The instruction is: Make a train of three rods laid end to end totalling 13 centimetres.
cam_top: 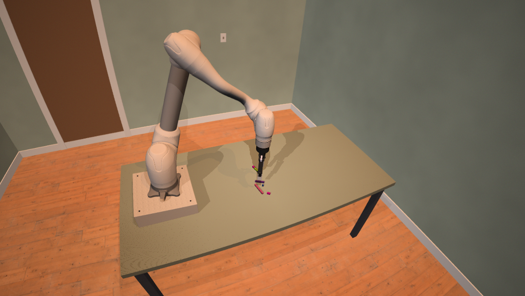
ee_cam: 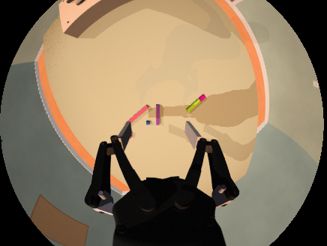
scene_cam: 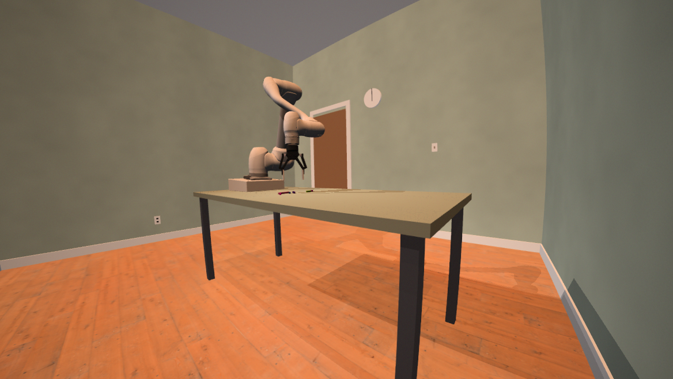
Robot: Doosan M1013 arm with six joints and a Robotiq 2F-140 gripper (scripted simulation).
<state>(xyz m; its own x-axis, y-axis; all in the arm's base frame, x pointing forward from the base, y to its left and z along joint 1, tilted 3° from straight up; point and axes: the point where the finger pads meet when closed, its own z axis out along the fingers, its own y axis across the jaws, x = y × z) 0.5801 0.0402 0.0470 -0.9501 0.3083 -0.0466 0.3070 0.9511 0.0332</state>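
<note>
The purple rod is 100 mm below my hand. From my hand the other things lie so: blue rod (100 mm below, 30 mm to the right, 10 mm ahead); pink rod (100 mm below, 60 mm to the right, 20 mm behind); lime rod (110 mm to the left, 100 mm below).
</note>
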